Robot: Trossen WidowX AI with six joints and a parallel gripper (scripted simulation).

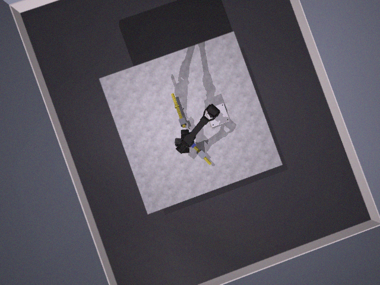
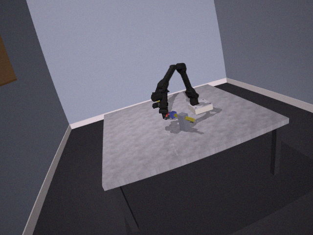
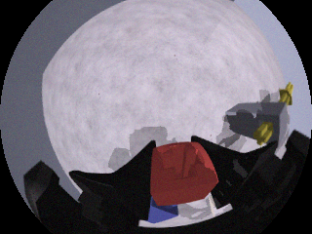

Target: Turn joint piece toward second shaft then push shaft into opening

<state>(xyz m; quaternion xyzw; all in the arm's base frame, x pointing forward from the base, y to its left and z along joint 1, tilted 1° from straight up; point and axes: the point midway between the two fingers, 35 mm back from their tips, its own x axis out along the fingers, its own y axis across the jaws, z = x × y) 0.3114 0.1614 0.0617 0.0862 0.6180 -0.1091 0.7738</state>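
Now: gripper tip 3 cm below the red square joint piece, 2 cm past it and 1 cm to the right of it.
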